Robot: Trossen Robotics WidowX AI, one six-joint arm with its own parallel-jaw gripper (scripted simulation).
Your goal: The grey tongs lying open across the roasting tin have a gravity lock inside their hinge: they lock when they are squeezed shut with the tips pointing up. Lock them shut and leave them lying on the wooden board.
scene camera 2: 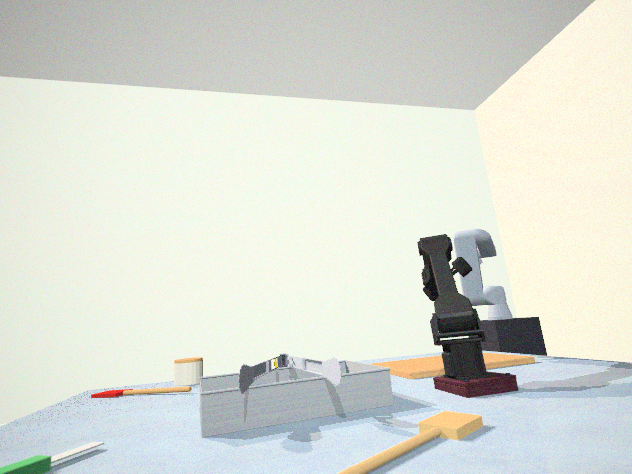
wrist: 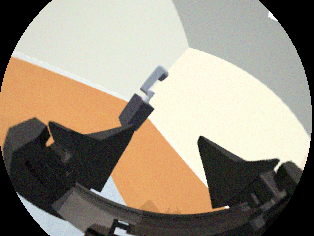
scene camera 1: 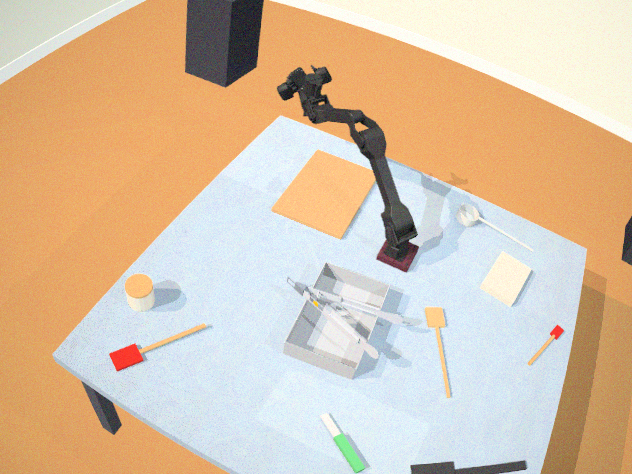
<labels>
wood-lidded jar: scene camera 2; scene camera 1; not seen in the wrist view (out of frame)
cream block: scene camera 1 504, 281; not seen in scene camera 2 (out of frame); not seen in the wrist view (out of frame)
same spot on wood-lidded jar: (scene camera 2: 187, 371) = (scene camera 1: 151, 297)
same spot on wooden board: (scene camera 2: 416, 368) = (scene camera 1: 333, 222)
</labels>
